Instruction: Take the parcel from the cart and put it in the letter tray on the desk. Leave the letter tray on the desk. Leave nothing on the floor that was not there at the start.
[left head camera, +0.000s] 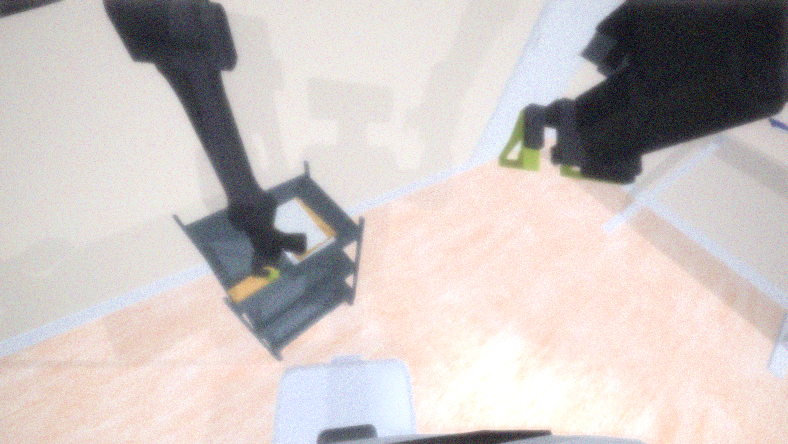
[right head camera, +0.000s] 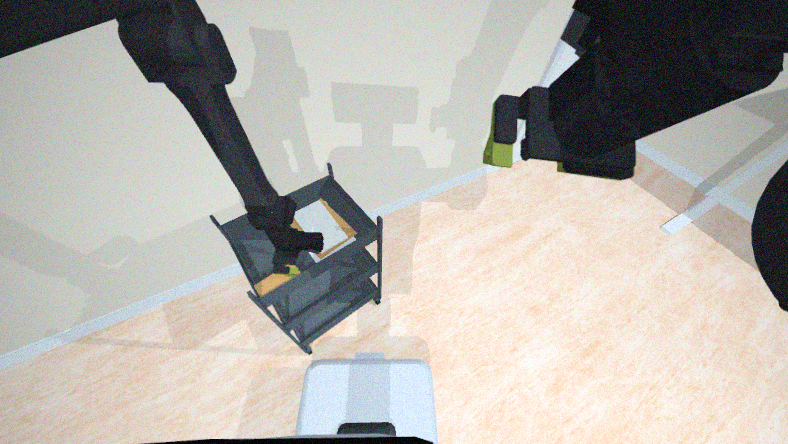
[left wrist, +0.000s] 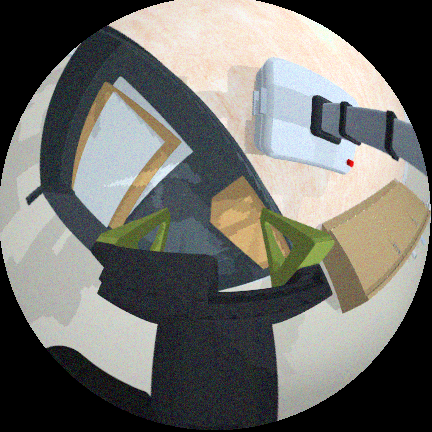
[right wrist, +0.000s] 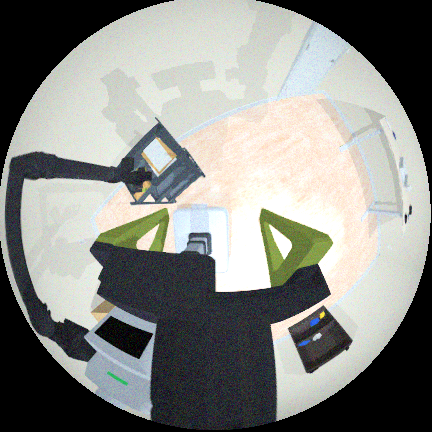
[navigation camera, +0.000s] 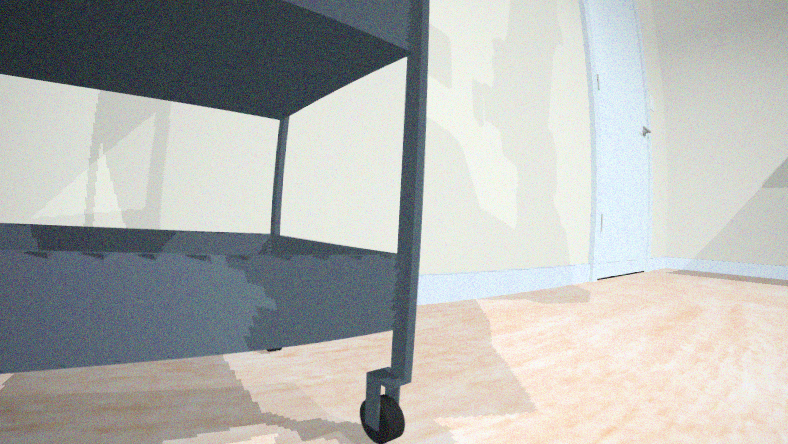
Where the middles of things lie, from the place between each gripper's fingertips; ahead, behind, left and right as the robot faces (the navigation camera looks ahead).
Labels:
Right now the tan parcel (left wrist: 235, 210) is 110 mm ahead of my right hand, 490 mm to the left of it and 590 mm below it.
My left hand is 60 mm past the tan parcel, 40 mm to the right of it and 30 mm above it.

